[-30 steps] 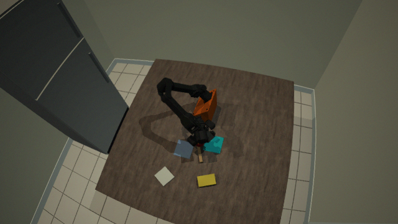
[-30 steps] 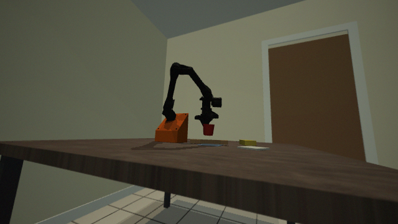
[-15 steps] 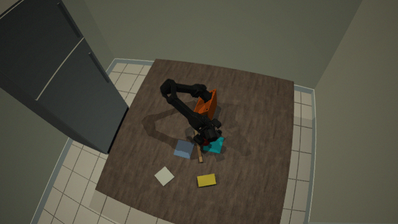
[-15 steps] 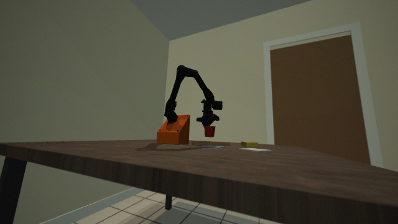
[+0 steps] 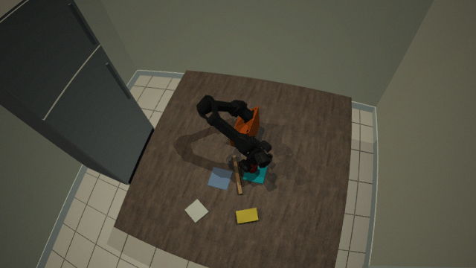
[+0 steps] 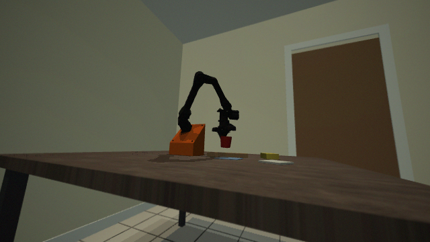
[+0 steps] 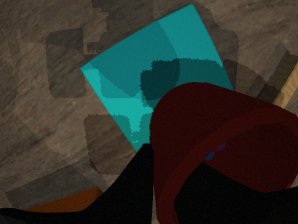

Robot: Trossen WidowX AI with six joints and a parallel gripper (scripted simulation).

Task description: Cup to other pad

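The teal pad lies 2 cm ahead of my gripper tip and 10 cm below it. From my gripper tip the other things lie so: thin wooden stick (5 cm ahead, 10 cm to the right, 9 cm below); red cup (2 cm ahead, 2 cm to the right); grey-blue pad (8 cm ahead, 20 cm to the right, 10 cm below).
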